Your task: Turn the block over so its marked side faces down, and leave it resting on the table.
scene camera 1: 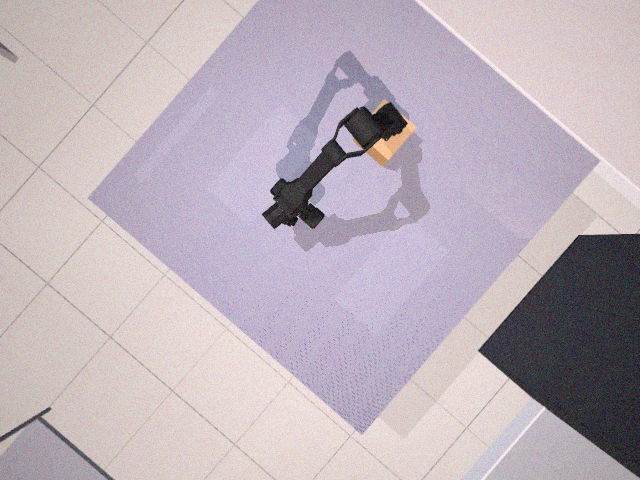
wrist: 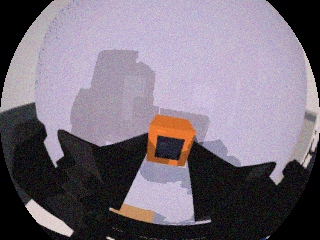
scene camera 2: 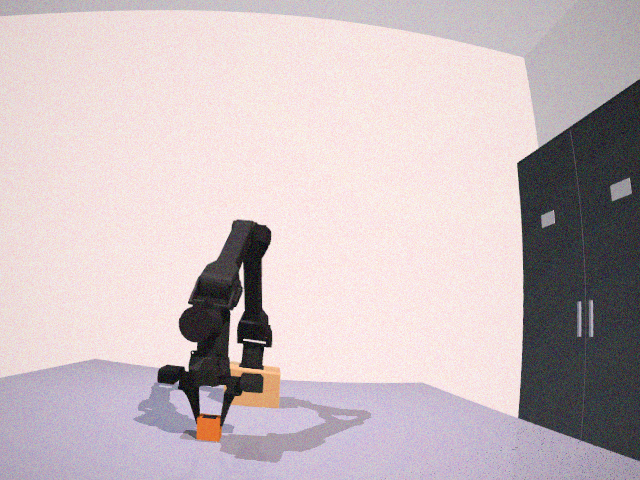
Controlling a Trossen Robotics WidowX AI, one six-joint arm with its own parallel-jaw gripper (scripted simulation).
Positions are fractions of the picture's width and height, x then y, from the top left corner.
Scene:
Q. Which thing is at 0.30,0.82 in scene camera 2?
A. The gripper.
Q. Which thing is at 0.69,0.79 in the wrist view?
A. The gripper.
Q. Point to a block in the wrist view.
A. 0.53,0.58

